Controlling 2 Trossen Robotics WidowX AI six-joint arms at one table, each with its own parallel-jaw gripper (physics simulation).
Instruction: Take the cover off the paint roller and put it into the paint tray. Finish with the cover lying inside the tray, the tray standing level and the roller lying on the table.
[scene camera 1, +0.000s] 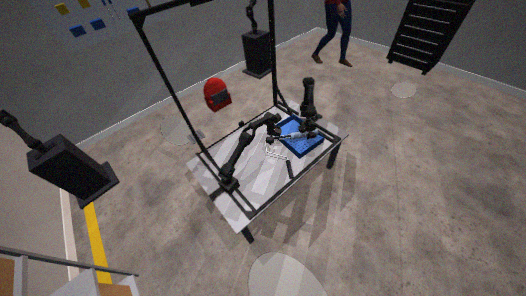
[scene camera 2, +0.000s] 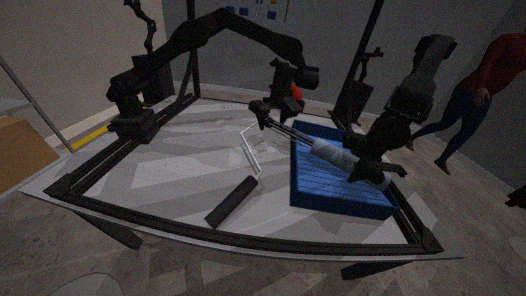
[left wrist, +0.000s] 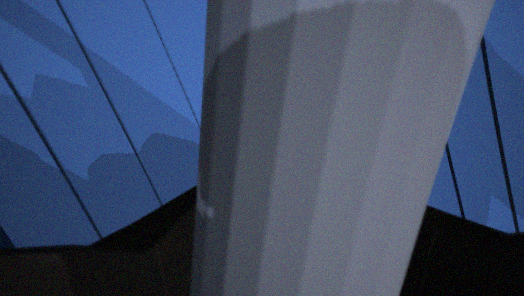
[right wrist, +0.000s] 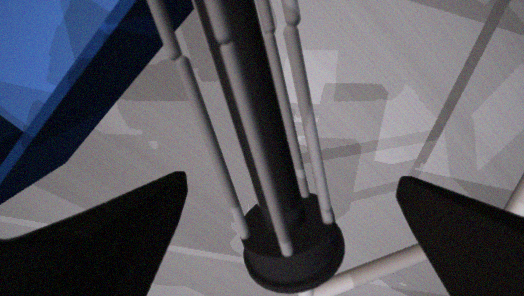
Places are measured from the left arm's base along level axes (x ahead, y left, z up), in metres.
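Pixels of known places: left gripper, fingertip midpoint: (scene camera 1: 305, 137) (scene camera 2: 348, 176); right gripper, fingertip midpoint: (scene camera 2: 271, 127) (right wrist: 292, 183); left arm's base, origin of the base link: (scene camera 1: 304, 114); right arm's base, origin of the base link: (scene camera 1: 227, 181) (scene camera 2: 132, 114).
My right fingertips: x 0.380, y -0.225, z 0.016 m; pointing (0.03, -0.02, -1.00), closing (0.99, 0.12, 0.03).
Ahead of a thing's pixels: the offset from my right fingertips to its middle. "*": to the spot under its first point. Level surfaces: height alone.
The pale grey roller cover {0.252 m left, 0.111 m back, 0.008 m up} (scene camera 1: 297, 135) (scene camera 2: 333, 155) (left wrist: 305, 147) hangs slanted over the blue paint tray {0.190 m left, 0.137 m back, 0.038 m down} (scene camera 1: 303, 145) (scene camera 2: 320, 183) (left wrist: 152, 73). It still sits on the far part of the roller's cage {* 0.083 m left, 0.021 m back, 0.019 m up} (scene camera 2: 291, 134) (right wrist: 255, 117). My left gripper (scene camera 1: 310, 133) (scene camera 2: 370, 173) is shut on the cover's far end. My right gripper (scene camera 1: 272, 136) (scene camera 2: 270, 121) (right wrist: 292, 183) is open, with its fingers either side of the cage's black end cap {0.015 m right, 0.000 m ahead, 0.012 m up} (right wrist: 293, 258), touching nothing. The roller's white wire frame {* 0.062 m left, 0.124 m ahead, 0.014 m down} (scene camera 1: 275, 154) (scene camera 2: 250, 152) runs down to its black handle {* 0.190 m left, 0.221 m ahead, 0.027 m down} (scene camera 1: 289, 168) (scene camera 2: 230, 202), which lies on the table.
A black frame rail (scene camera 2: 262, 242) (scene camera 1: 291, 182) borders the grey table {0.071 m down} (scene camera 1: 256, 182). Gantry posts (scene camera 1: 273, 59) rise at the back. On the floor beyond are a red helmet (scene camera 1: 216, 94), a black pedestal (scene camera 1: 256, 51) and a walking person (scene camera 1: 335, 26).
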